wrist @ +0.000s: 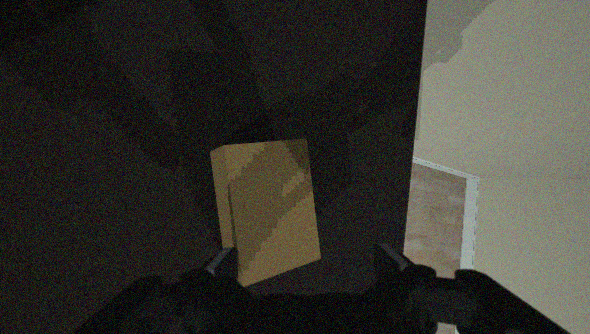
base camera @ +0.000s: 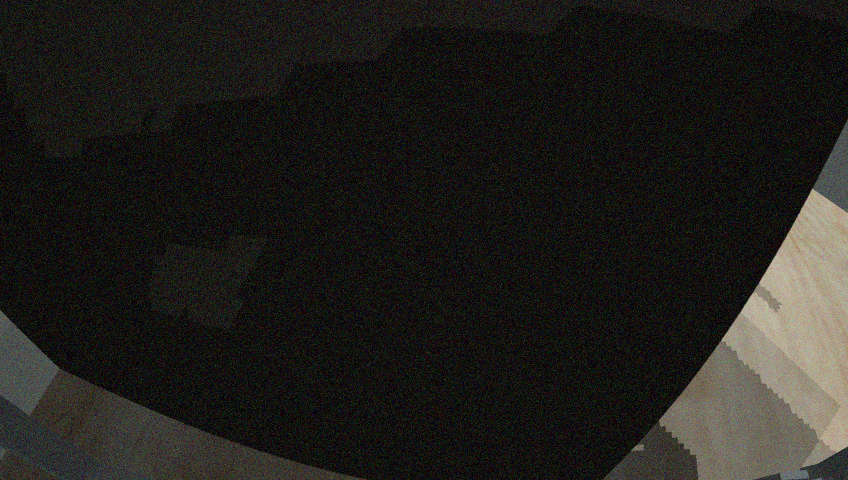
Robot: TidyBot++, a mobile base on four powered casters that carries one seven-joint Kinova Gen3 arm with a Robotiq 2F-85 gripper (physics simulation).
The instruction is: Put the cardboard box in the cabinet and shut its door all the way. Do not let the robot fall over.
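Places are measured from the arm's base along level axes (x left, y up, z ahead), in metres.
Pixels of known places: gripper, fingertip midpoint: (wrist: 305,260).
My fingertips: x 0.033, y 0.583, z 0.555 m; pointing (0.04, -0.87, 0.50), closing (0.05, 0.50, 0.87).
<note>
Behind a point stands the place of what it marks.
The cardboard box (wrist: 274,210) @(z 0.542, x 0.063, y 0.564 m) is upright and slightly turned in the wrist view, against a large dark surface (wrist: 115,190) @(z 0.447, x 0.074, y 0.514 m). My gripper (wrist: 305,260) @(z 0.555, x 0.033, y 0.583 m) is open with nothing between its fingers. In that view the left fingertip overlaps the box's lower left edge, and the right fingertip is to the right of the box with a gap. I cannot tell whether they touch. A very dark, large shape (base camera: 446,237) @(z 0.197, x 0.006, y -0.134 m) covers most of the base camera view. I cannot tell whether either dark thing is the cabinet, and no door can be made out. The box does not show in the base camera view.
In the base camera view, a light wood-grained floor (base camera: 815,255) @(z 0.438, x -0.514, y -0.396 m) shows at the right, with shadows across it. In the wrist view, a pale wall (wrist: 525,125) @(z 1.574, x 0.277, y 0.357 m) with white trim (wrist: 470,220) @(z 2.655, x -0.239, y -0.346 m) stands right of the dark surface's straight edge.
</note>
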